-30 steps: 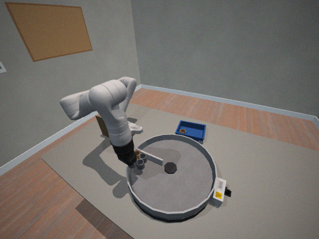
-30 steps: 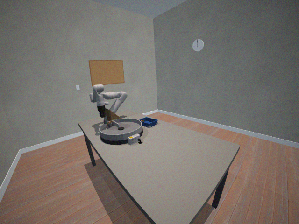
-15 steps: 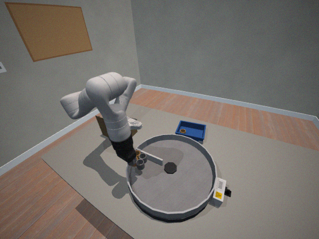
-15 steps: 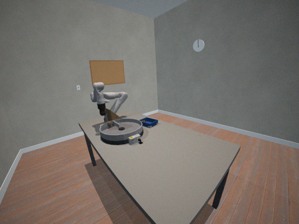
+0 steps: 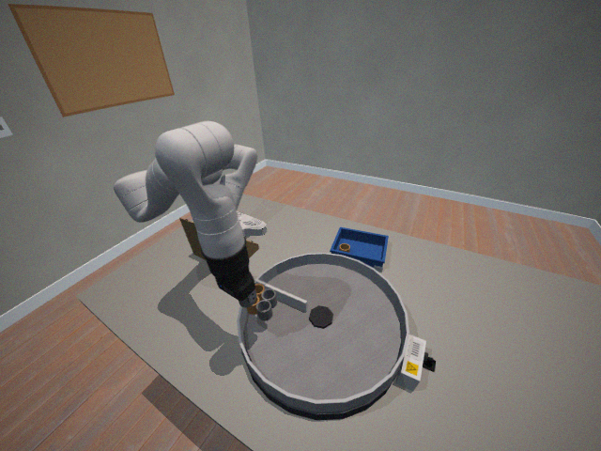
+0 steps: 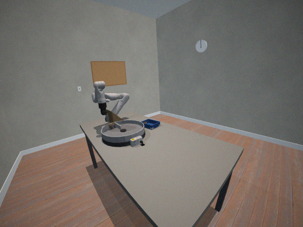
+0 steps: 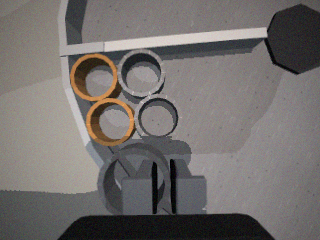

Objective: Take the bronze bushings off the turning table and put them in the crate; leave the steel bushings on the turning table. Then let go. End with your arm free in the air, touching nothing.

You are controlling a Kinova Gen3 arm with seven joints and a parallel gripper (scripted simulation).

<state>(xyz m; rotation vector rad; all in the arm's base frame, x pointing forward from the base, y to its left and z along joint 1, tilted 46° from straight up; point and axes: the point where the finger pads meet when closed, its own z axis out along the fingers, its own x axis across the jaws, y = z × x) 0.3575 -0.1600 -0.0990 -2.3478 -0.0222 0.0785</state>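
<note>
Right now my hand is 130 mm short of the round grey turning table, 110 mm to the right of it and 130 mm above it. From my hand the other things lie so: blue crate (100 mm ahead, 450 mm to the left, 160 mm below).
</note>
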